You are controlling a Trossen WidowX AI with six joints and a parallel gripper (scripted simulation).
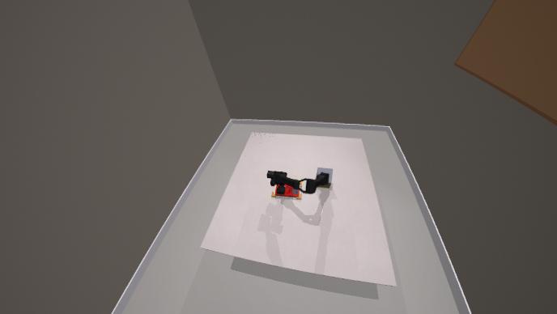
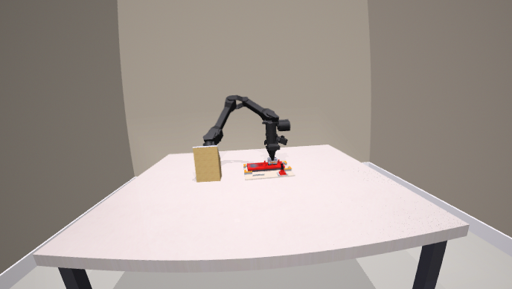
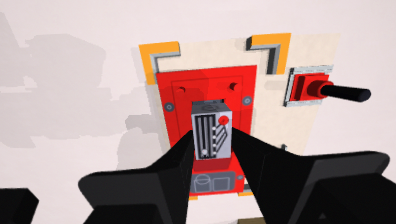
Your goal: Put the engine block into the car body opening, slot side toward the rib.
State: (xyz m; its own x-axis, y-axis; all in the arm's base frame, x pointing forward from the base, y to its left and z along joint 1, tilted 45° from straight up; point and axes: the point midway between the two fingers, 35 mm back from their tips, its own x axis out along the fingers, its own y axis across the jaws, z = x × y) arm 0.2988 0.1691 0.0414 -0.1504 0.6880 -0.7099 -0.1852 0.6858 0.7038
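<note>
Now: gripper tip 10 mm above the engine block. From my gripper tip the other things lie so: cream base board: 40 mm to the right, 40 mm below, 20 mm behind; then black peg: 130 mm to the right, 50 mm ahead, 20 mm below.
</note>
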